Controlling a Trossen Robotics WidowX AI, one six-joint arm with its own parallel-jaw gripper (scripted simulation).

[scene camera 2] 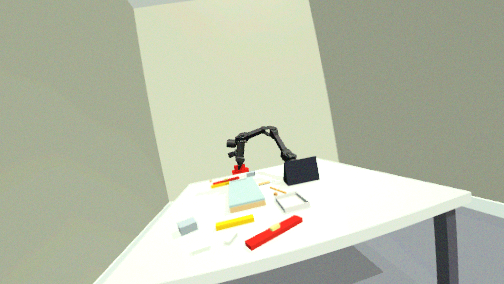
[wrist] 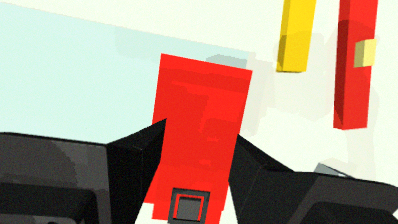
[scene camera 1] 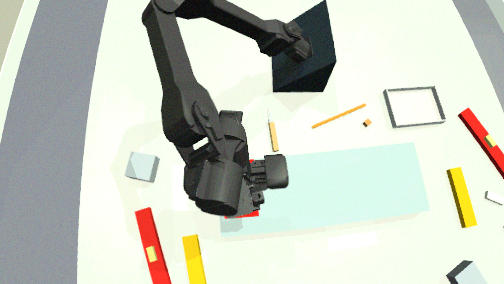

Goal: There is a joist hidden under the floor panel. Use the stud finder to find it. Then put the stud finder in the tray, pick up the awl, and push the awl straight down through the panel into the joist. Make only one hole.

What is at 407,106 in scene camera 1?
A tray.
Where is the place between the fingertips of my gripper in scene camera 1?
239,192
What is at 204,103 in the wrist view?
A red stud finder.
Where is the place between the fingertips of my gripper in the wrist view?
197,128
